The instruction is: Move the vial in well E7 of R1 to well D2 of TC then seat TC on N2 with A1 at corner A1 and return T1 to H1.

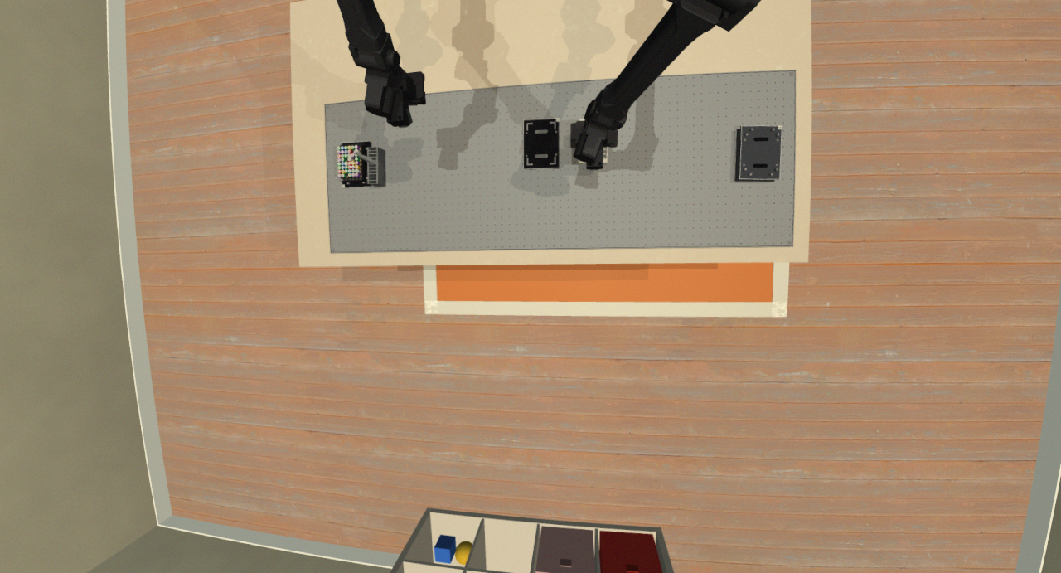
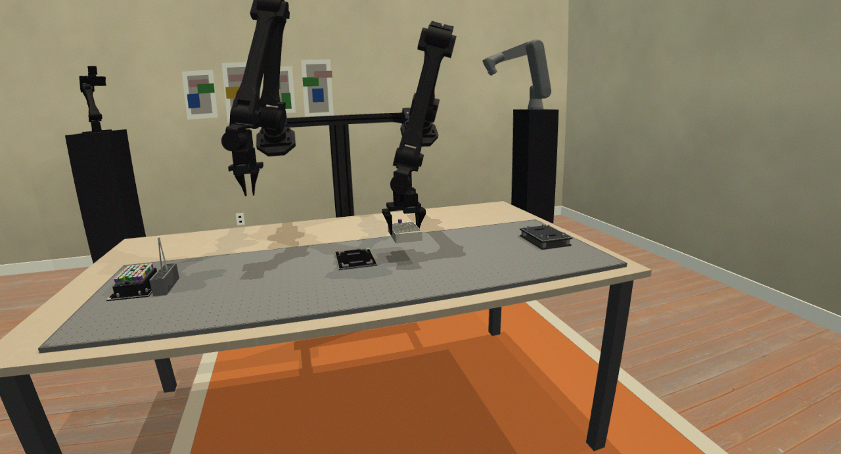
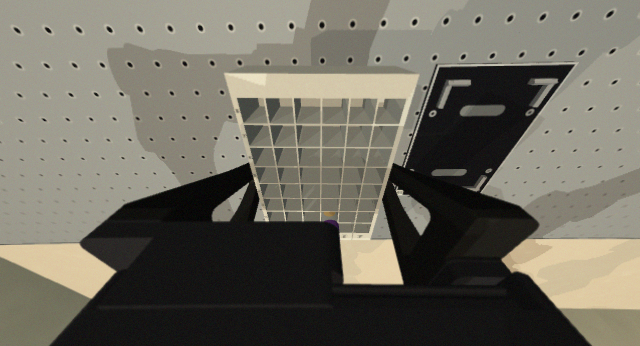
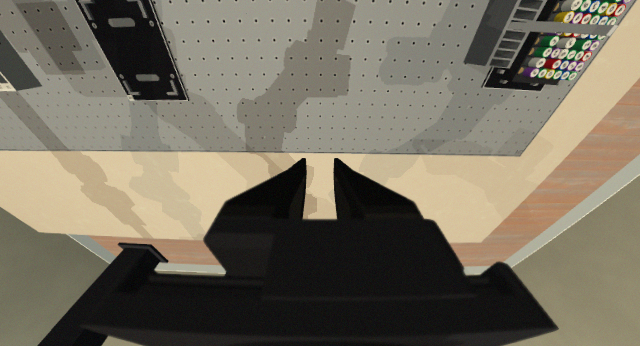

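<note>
Right now the black raised nest N2 is 51 cm to the left of my left hand, 6 cm below it and 2 cm ahead of it. From my left hand the other things lie so: grey holder H1: 74 cm to the right, 7 cm below, 4 cm ahead; then white tube carrier TC: right at my left hand.
</note>
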